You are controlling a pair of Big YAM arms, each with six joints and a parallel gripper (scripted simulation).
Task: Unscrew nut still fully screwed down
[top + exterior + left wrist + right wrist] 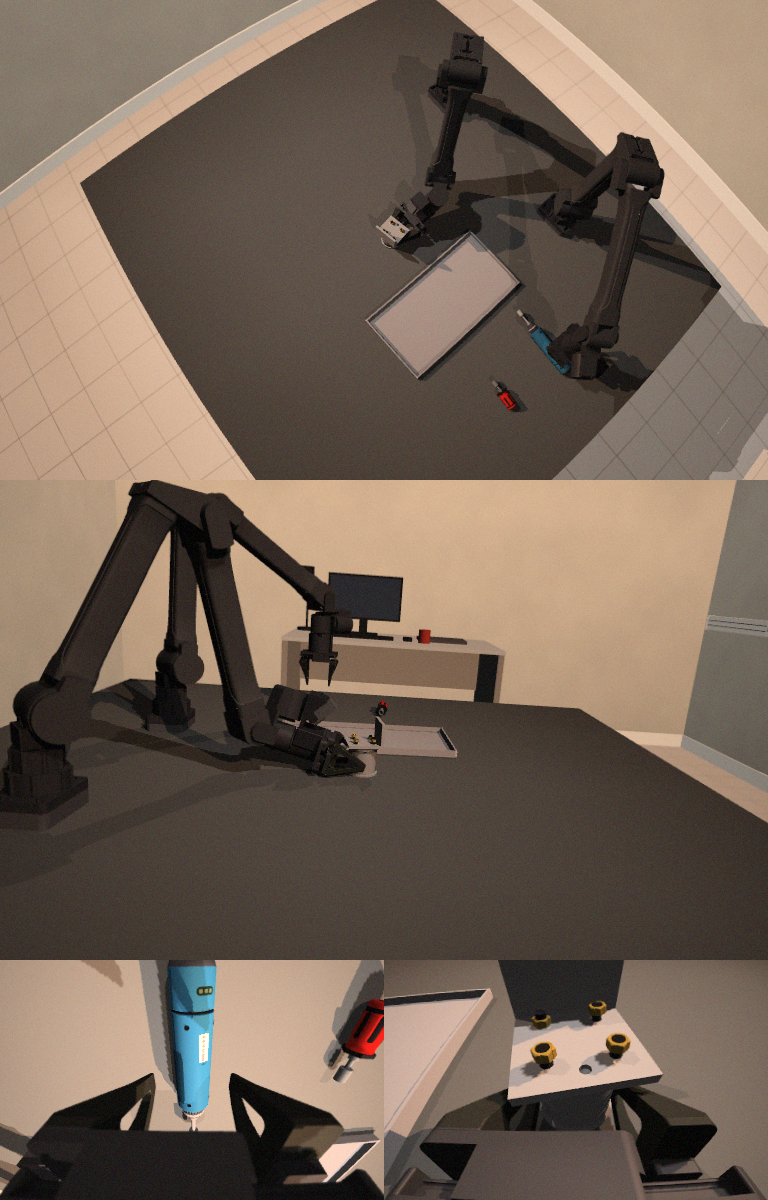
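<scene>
Right now my right hand is 1 cm below the joint module. The rest, counted from my right hand: shallow grey tray (25 cm to the left, 2 cm below); then nut (2 cm ahead, 2 cm to the left, 5 cm above); then grey bracket (5 cm above).
</scene>
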